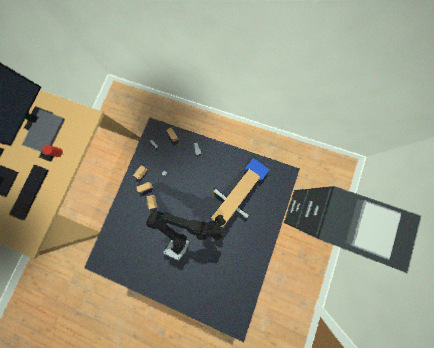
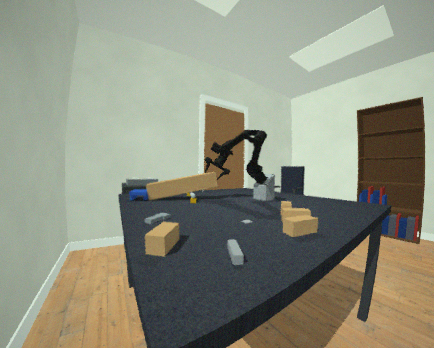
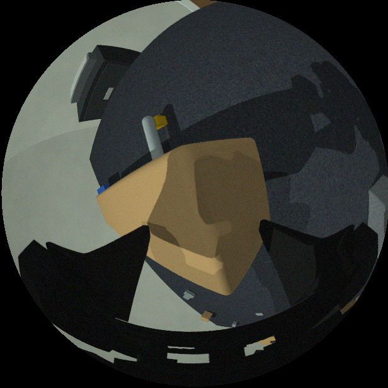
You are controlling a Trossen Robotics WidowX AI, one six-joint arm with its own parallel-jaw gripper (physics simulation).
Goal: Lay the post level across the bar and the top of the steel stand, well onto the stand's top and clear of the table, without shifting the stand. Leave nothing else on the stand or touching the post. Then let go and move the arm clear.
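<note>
The post is a long wooden beam. It lies tilted across the grey round bar, its near end raised and its far end low at a blue block. A yellow support shows at the bar. I cannot tell whether the blue block is the steel stand; no other stand can be made out. My gripper is open, its fingers at the post's raised near end, holding nothing.
Several wooden blocks lie on the dark table. A single wooden block lies near two grey pieces. A small pale piece lies mid-table. The arm's base is light grey.
</note>
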